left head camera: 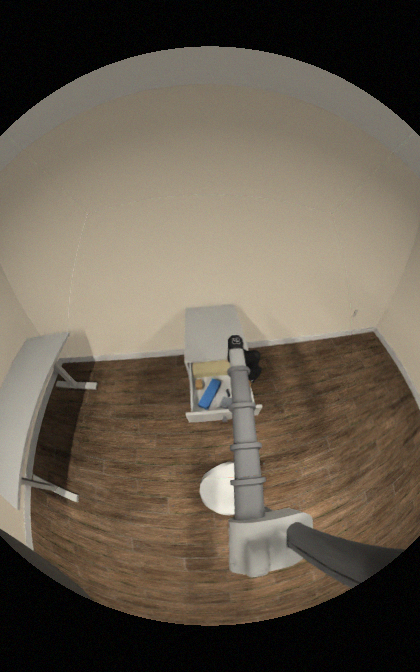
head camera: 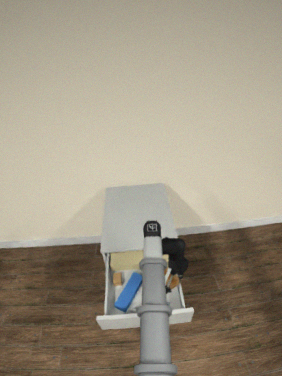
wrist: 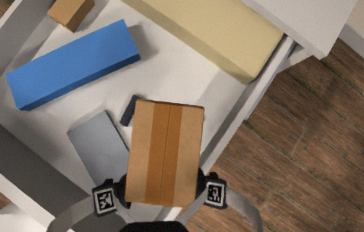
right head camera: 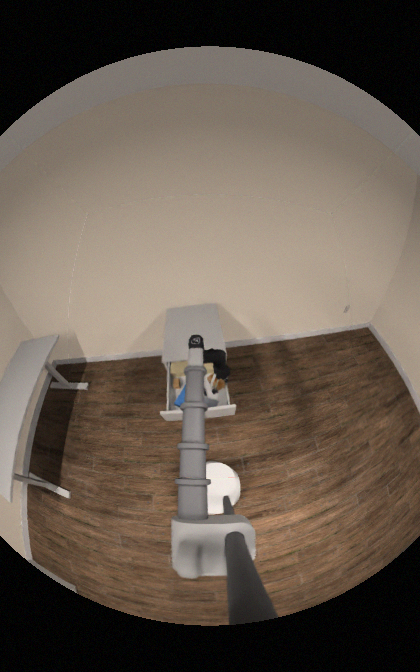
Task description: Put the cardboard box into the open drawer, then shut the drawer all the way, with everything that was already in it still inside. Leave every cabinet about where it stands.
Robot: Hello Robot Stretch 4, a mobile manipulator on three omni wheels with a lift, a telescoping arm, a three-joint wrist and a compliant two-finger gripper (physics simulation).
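Frame: origin at the robot's base, x right, y ahead, z up, level; metres.
Where they show: hand, its tool point: (head camera: 172,284) (wrist: 161,185).
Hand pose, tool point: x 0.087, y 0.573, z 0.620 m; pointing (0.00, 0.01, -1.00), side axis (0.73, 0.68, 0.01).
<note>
Things, the pixels of their centre, and the offset from my tool point.
- cardboard box, middle of its body: (wrist: 165,152) (head camera: 168,278) dx -0.019, dy +0.029, dz +0.010 m
- blue block, middle of its body: (wrist: 73,66) (head camera: 129,291) dx -0.206, dy +0.026, dz -0.112 m
- small brown block, middle of its body: (wrist: 71,8) (head camera: 117,279) dx -0.276, dy +0.094, dz -0.112 m
- grey block, middle of its body: (wrist: 105,155) dx -0.080, dy -0.046, dz -0.122 m
- small dark piece, middle of its body: (wrist: 129,111) dx -0.094, dy +0.030, dz -0.120 m
The cardboard box (wrist: 165,150) (head camera: 174,281) is between the fingers of my gripper (wrist: 162,192), which is shut on it. The box overlaps the right side of the open drawer (head camera: 115,321) (left head camera: 210,416) (right head camera: 220,411) (wrist: 182,75) in view; its exact height over the drawer is unclear. In the drawer are a blue block (head camera: 129,291) (left head camera: 210,393) (wrist: 75,67), a pale yellow block (head camera: 125,261) (left head camera: 210,369) (wrist: 215,35) at the back, a small brown block (head camera: 118,278) (left head camera: 199,384) (wrist: 71,11), a grey block (wrist: 100,145) and a small dark piece (wrist: 130,110).
The grey cabinet (head camera: 130,215) (left head camera: 210,325) (right head camera: 190,325) stands against the wall. A grey table (left head camera: 25,400) (right head camera: 20,400) stands at the left. My round white base (left head camera: 217,490) (right head camera: 224,487) is in front of the drawer. The arm hides part of the drawer in the head views.
</note>
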